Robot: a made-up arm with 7 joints.
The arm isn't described. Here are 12 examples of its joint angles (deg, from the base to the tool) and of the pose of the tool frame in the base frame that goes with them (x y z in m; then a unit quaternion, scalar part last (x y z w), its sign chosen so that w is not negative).
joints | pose
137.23 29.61 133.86 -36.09 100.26 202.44 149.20 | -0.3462 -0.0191 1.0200 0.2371 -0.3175 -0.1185 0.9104
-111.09 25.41 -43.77 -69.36 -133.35 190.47 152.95 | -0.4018 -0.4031 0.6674 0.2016 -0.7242 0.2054 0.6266
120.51 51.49 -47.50 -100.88 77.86 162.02 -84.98 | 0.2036 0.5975 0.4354 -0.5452 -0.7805 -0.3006 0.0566
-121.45 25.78 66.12 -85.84 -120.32 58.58 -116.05 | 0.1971 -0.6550 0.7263 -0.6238 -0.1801 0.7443 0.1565
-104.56 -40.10 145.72 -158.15 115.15 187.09 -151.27 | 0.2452 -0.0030 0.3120 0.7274 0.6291 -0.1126 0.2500
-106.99 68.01 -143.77 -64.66 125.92 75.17 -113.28 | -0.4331 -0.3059 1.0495 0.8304 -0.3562 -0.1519 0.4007
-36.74 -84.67 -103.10 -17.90 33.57 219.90 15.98 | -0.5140 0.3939 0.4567 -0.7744 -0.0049 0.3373 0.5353
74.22 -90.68 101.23 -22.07 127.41 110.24 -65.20 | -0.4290 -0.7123 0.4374 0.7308 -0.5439 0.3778 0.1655
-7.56 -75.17 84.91 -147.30 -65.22 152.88 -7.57 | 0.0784 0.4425 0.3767 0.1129 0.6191 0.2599 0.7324
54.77 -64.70 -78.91 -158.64 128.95 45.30 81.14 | 0.4083 -0.0637 0.5290 0.0406 -0.2539 0.7566 0.6012
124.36 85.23 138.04 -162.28 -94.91 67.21 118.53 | -0.0888 -0.3185 0.6400 -0.1658 -0.8820 0.0824 0.4332
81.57 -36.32 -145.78 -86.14 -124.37 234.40 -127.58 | 0.1954 -0.4554 0.5743 -0.1685 0.8236 -0.1020 0.5319
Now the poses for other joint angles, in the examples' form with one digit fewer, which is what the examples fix.
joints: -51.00 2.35 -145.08 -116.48 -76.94 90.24 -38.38
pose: -0.570 0.161 0.593 -0.276 0.718 0.472 0.430
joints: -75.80 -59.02 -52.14 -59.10 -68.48 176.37 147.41
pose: -0.290 0.302 1.043 -0.395 -0.093 0.892 0.197
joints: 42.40 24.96 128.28 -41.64 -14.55 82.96 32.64
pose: -0.126 0.289 1.218 -0.438 -0.773 0.147 0.435
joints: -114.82 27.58 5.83 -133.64 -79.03 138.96 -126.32
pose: -0.050 -0.466 0.241 -0.676 -0.659 0.201 0.260
